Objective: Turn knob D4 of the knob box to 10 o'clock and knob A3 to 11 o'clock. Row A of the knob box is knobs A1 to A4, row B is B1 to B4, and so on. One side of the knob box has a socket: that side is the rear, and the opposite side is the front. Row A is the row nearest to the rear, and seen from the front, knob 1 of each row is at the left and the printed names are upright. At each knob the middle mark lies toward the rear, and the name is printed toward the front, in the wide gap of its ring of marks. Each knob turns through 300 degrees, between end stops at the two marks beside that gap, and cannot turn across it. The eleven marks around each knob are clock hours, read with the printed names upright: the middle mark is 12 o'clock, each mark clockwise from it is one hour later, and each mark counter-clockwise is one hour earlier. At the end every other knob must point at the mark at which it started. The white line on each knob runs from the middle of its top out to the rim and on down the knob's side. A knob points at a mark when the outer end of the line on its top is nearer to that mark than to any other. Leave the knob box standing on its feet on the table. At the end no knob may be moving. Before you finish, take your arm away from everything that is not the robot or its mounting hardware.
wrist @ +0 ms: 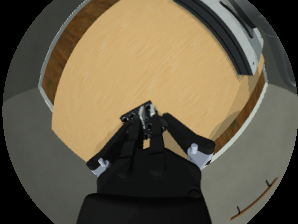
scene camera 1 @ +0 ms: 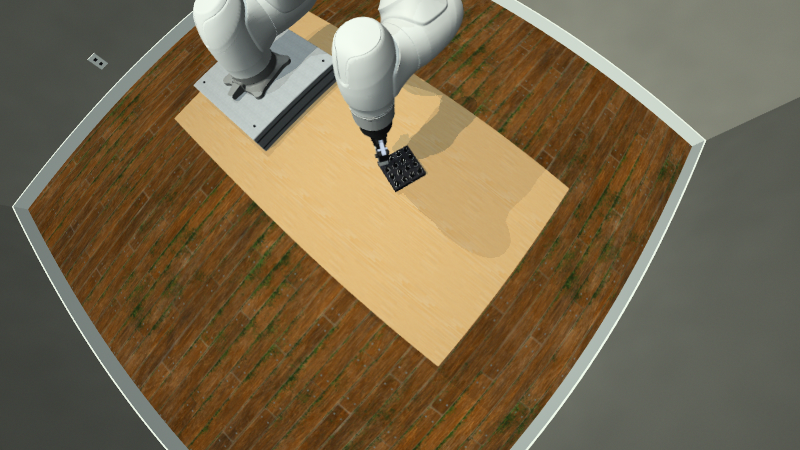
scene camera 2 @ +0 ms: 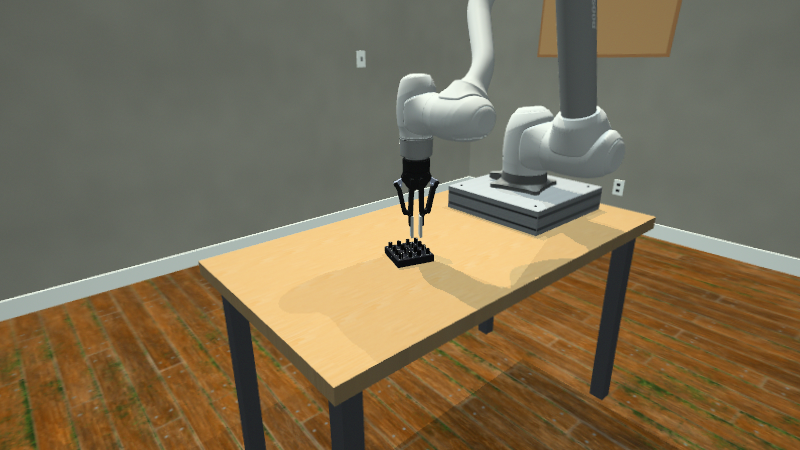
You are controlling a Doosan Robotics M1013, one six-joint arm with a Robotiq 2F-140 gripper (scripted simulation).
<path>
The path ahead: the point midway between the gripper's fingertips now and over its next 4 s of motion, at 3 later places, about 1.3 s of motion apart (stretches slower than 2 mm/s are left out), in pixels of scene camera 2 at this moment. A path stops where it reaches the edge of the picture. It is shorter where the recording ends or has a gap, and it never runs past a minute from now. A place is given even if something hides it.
The gripper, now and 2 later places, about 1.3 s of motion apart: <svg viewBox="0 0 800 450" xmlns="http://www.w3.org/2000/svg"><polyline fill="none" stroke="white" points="416,236 416,239 416,222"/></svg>
</path>
